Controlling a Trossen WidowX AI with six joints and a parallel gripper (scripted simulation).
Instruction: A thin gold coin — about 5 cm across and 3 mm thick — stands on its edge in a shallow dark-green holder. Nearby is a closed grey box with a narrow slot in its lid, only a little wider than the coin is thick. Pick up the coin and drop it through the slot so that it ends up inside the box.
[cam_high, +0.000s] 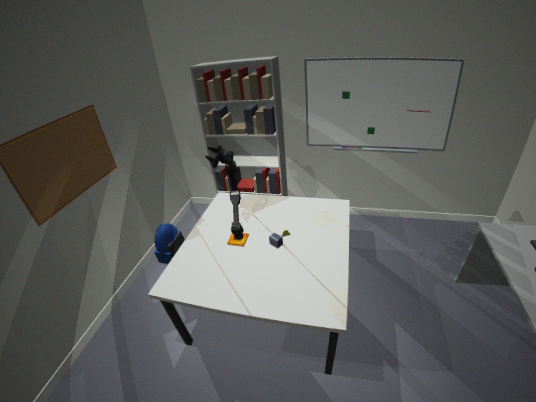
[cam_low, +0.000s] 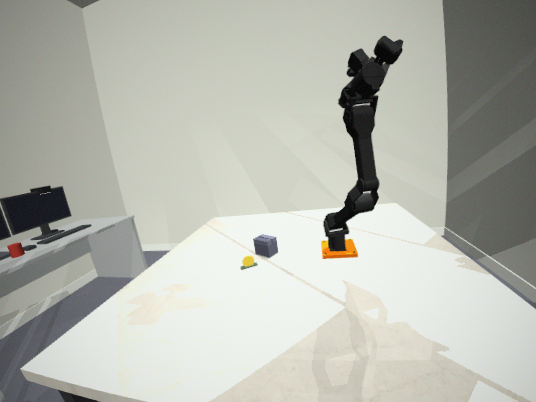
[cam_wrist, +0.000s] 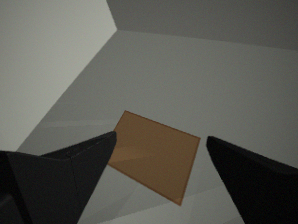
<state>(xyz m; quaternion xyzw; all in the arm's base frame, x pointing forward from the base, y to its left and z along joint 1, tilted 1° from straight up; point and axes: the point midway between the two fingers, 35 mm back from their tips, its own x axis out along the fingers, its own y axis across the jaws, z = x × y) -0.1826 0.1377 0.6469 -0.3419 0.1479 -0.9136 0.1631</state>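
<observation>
The gold coin lies 660 mm below my gripper tip, 560 mm ahead of it and 10 mm to the right of it.
</observation>
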